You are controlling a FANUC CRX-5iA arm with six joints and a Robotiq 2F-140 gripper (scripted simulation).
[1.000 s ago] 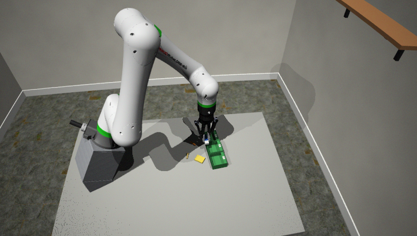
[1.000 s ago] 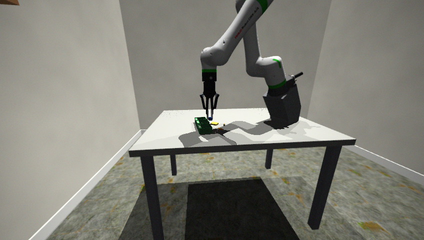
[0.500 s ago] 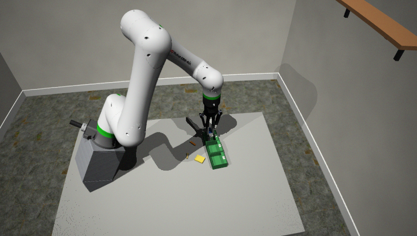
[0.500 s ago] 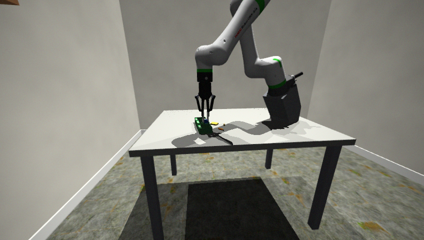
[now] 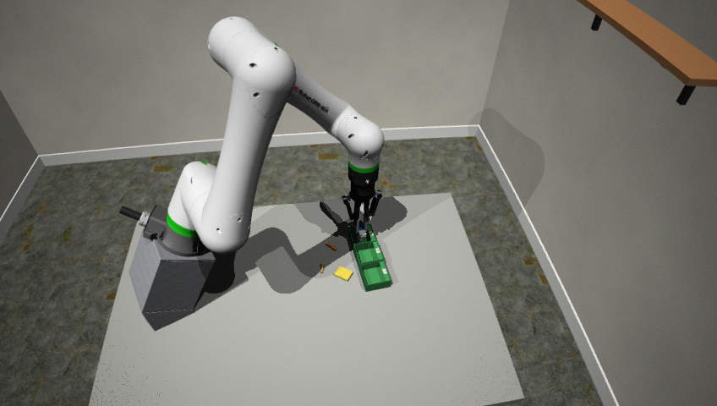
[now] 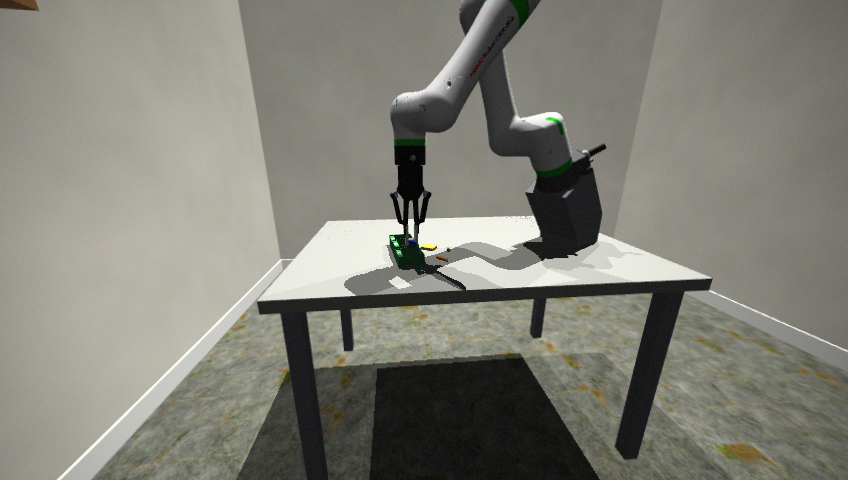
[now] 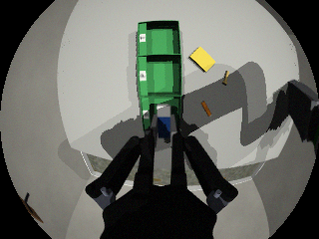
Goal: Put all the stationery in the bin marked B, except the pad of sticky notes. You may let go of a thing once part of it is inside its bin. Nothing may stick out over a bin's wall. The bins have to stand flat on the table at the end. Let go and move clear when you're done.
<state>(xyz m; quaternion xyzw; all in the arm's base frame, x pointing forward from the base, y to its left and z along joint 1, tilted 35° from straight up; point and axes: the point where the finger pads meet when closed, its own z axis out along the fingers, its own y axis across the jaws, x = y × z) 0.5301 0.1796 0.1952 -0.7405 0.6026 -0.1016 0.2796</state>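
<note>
Now: hand 8 cm above the grey-white object. The rest, counted from my hand: white eraser: 1 cm to the right, 3 cm below; then sticky notes: 5 cm behind, 15 cm to the right, 9 cm below; then tan piece: 12 cm behind, 13 cm to the right, 9 cm below.
</note>
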